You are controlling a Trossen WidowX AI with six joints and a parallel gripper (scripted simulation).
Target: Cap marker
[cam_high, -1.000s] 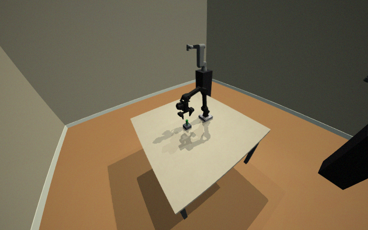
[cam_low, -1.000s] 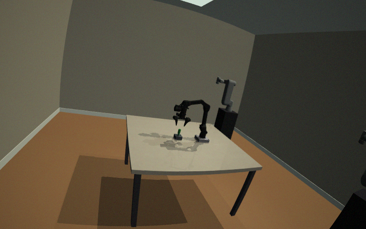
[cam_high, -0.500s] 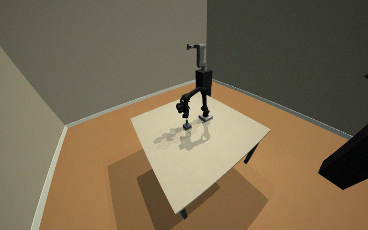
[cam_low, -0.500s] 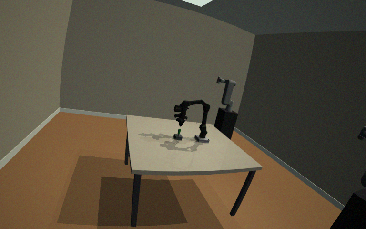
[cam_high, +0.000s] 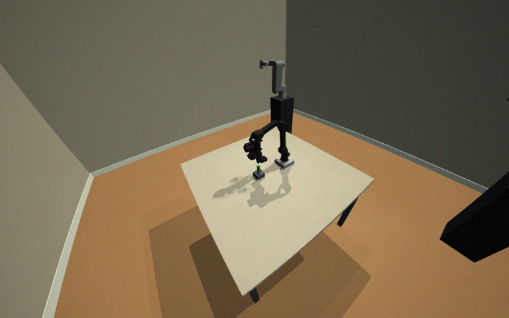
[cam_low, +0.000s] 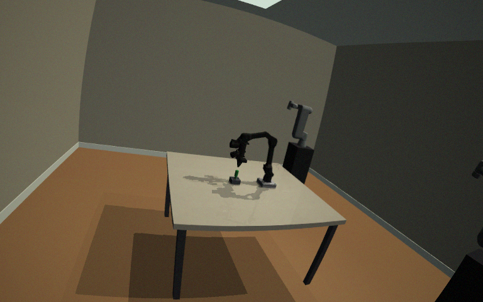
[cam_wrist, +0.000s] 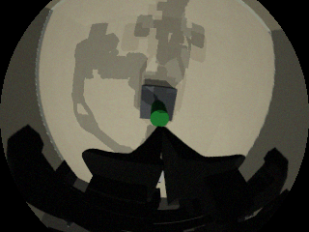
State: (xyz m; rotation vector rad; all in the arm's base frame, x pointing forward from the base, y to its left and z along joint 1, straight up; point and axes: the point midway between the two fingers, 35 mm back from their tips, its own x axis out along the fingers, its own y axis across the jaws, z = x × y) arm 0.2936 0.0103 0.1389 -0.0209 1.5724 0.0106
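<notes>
My gripper tip is now 5 cm above the green cap.
</notes>
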